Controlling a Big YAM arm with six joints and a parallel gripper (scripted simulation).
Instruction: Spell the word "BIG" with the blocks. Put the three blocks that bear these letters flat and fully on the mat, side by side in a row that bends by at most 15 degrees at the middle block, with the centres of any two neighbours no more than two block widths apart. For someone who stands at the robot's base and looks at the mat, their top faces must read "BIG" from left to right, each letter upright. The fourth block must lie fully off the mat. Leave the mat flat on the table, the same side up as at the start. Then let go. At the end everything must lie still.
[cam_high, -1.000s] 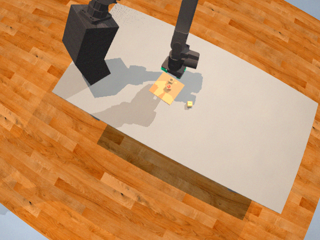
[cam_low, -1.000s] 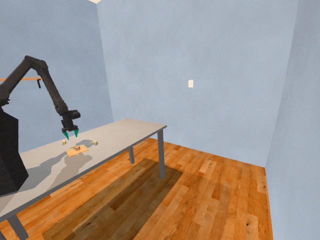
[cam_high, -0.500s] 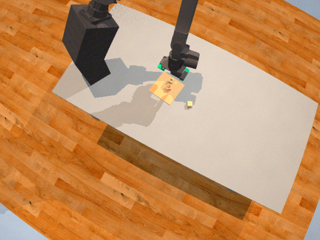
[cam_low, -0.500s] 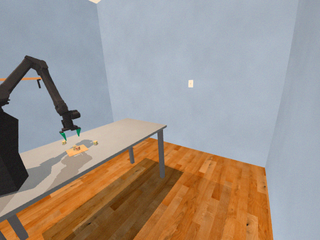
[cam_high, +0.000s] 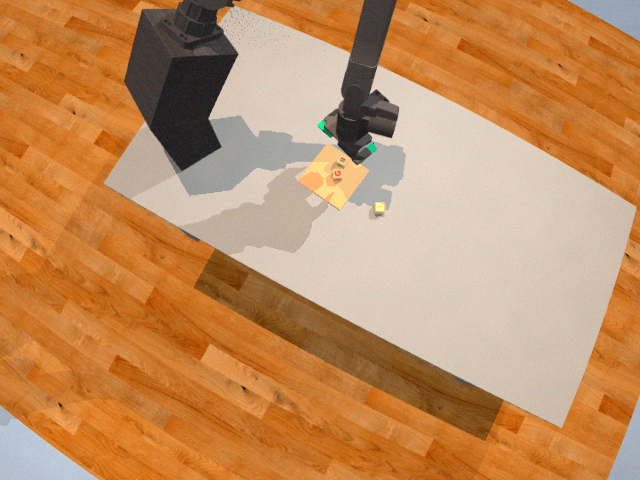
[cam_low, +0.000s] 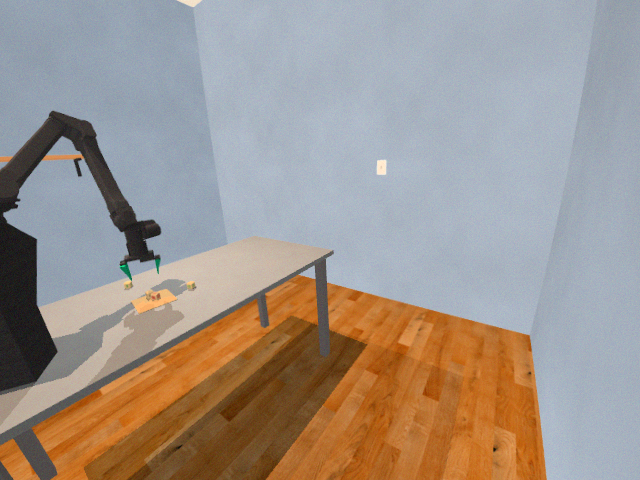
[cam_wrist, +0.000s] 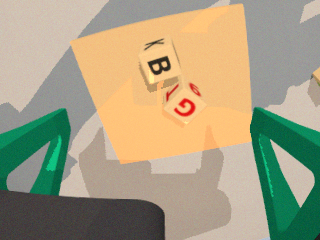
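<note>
Right now my hand is 10 mm short of the mat, 40 mm to the left of it and 100 mm above it. The rest, counted from my hand: block (70 mm behind, 200 mm to the left, 90 mm below).
</note>
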